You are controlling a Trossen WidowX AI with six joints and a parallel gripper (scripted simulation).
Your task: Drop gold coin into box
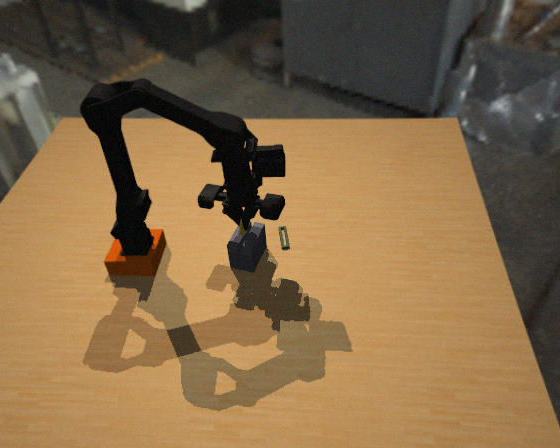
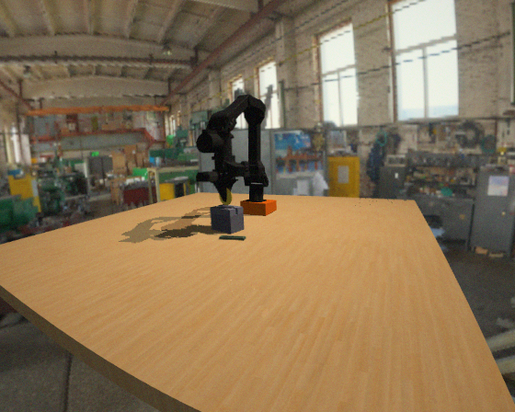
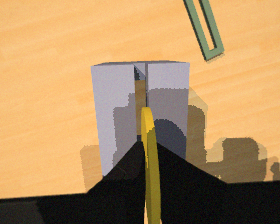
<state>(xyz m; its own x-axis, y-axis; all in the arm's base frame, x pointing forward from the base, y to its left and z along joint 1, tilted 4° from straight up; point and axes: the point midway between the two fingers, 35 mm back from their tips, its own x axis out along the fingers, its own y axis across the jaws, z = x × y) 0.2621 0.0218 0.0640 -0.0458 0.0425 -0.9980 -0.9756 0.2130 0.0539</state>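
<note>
The gold coin lies 20 mm above my gripper tip.
</note>
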